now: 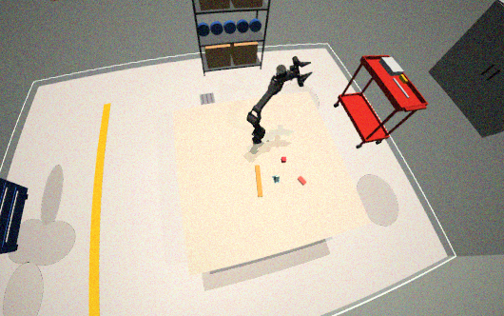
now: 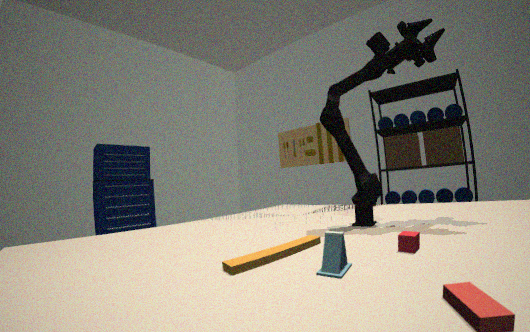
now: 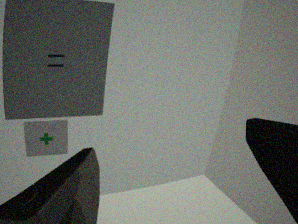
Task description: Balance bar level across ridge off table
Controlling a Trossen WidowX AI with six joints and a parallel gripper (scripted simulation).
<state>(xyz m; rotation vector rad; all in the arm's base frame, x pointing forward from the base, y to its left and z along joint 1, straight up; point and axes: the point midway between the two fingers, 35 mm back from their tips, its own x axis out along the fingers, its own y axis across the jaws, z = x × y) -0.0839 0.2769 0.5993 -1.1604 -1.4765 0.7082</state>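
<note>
Right now the orange bar is 42 cm ahead of my gripper tip, 39 cm to the right of it and 60 cm below it. Also, from my gripper tip: red cube 30 cm ahead, 15 cm to the right, 60 cm below; flat red block 50 cm ahead, 7 cm to the right, 60 cm below.
</note>
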